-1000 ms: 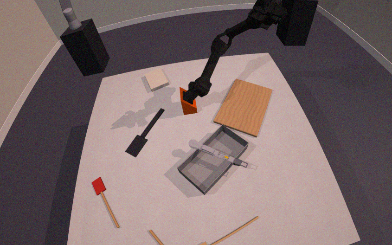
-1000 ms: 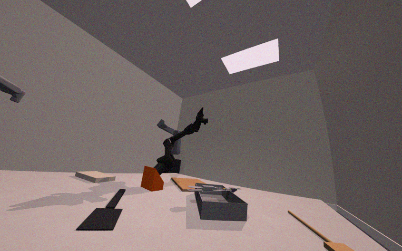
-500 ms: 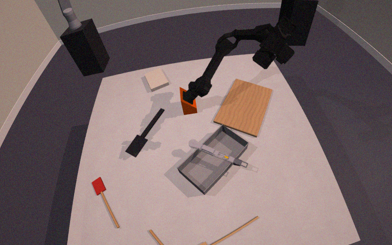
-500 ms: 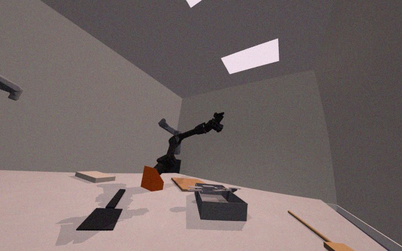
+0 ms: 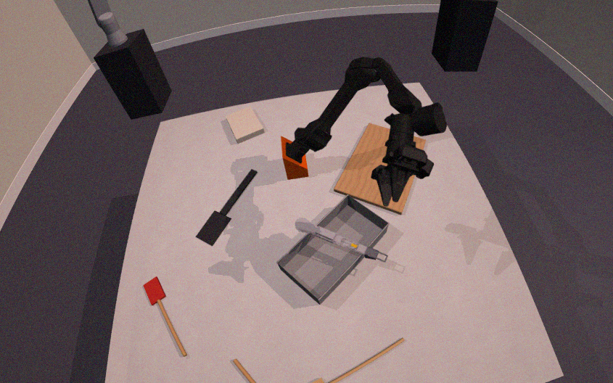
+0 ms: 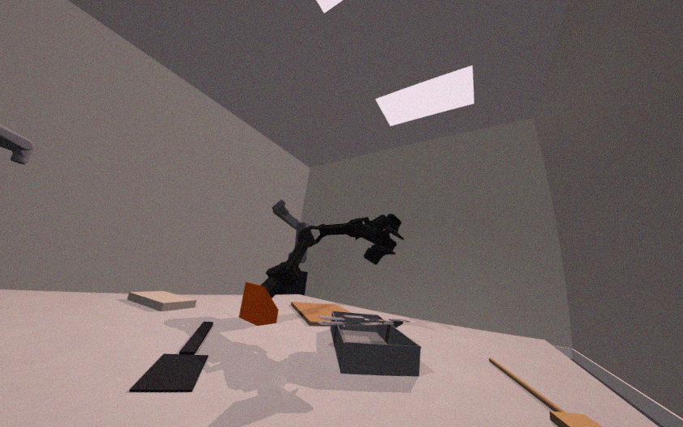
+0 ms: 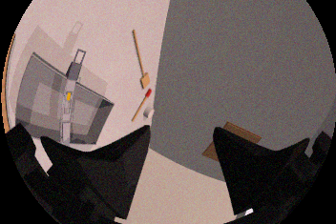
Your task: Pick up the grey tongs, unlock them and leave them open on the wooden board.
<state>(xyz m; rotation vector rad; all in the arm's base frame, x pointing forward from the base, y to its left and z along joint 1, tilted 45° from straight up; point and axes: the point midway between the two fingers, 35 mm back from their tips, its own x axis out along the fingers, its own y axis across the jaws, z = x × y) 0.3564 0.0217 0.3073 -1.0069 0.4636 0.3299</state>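
Now: the yellow lock slider 230 mm below my gripper tip, 70 mm to the right of it and 20 mm behind it. From my gripper tip the other things lie so: wooden board (350 mm behind, 280 mm below, 90 mm to the left); then black spatula (470 mm to the right, 290 mm below, 230 mm behind); then grey roasting tin (260 mm below, 120 mm to the right, 40 mm behind).
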